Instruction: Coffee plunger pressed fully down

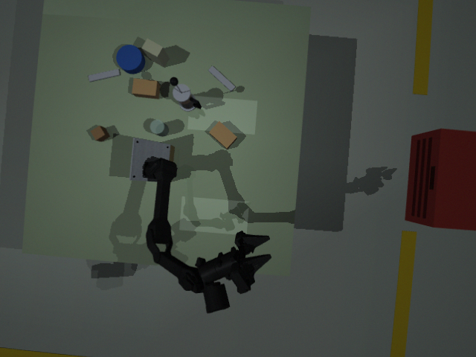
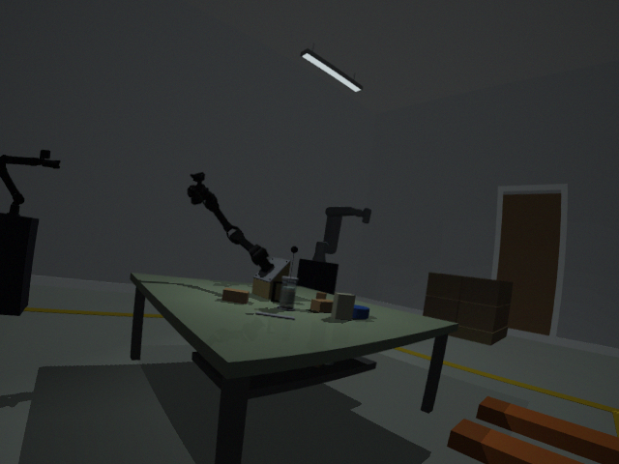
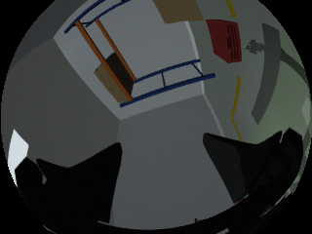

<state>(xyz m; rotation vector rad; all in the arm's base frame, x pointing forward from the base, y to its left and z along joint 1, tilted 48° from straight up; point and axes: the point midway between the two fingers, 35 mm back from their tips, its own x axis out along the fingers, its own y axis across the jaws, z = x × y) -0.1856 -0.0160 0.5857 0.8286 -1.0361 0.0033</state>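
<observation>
The coffee press is 49 cm ahead of my gripper tip, 42 cm below it and 37 cm to the left of it. Also, from my gripper tip: beige block (69 cm ahead, 55 cm to the left, 49 cm below); blue cylinder (67 cm to the left, 66 cm ahead, 53 cm below).
</observation>
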